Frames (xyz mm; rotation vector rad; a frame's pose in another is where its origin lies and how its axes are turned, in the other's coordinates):
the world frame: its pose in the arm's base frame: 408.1 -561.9 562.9 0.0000 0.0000 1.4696
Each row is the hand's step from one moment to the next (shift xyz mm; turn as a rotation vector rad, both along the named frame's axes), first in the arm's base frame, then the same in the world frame.
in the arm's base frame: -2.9 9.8 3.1 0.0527 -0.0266 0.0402
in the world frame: 9.5 3.9 3.1 -0.0211 -0.0551 0.0402
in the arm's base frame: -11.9 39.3 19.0 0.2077 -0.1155 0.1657
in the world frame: 37.9 15.8 19.0 -0.0939 -0.2183 0.1657
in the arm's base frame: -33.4 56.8 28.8 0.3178 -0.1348 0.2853
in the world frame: 53.1 39.0 28.8 -0.1020 -0.3298 0.2853
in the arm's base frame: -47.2 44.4 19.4 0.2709 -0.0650 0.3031
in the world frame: 39.4 51.4 19.4 -0.0373 -0.2761 0.3031
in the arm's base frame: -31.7 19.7 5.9 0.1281 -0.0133 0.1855
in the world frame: 16.4 33.5 5.9 -0.0003 -0.1288 0.1855
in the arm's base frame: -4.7 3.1 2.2 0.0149 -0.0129 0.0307
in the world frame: 2.6 5.0 2.2 -0.0113 -0.0161 0.0307
